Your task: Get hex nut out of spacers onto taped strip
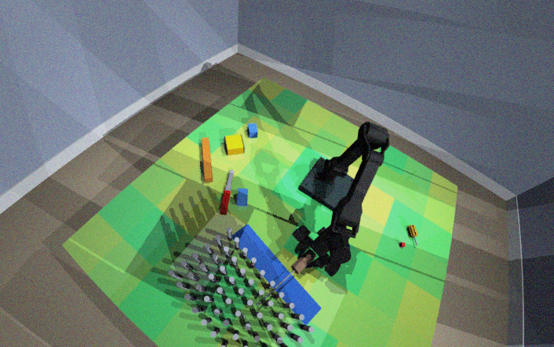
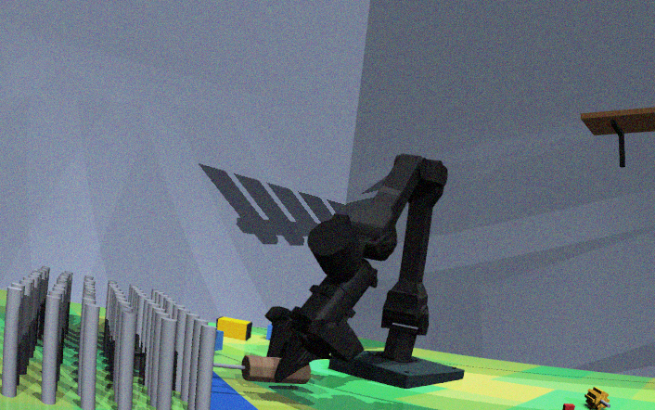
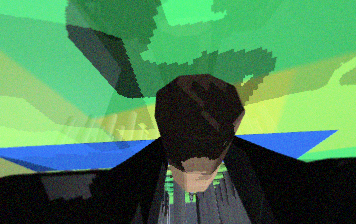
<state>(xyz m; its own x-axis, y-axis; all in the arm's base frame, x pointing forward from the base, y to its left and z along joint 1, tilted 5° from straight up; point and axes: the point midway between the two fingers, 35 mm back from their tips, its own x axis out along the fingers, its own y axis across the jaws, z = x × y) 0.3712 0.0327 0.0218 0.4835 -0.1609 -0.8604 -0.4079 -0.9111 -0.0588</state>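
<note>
Now: gripper tip 7 cm to the left of the blue taped strip, 6 cm short of it and 3 cm above it. Round my gripper tip: red-handled tool 38 cm to the right, 14 cm behind, 2 cm below; then red cube 38 cm to the left, 25 cm behind, 2 cm below; then metal rod tool 9 cm ahead, 4 cm to the right.
</note>
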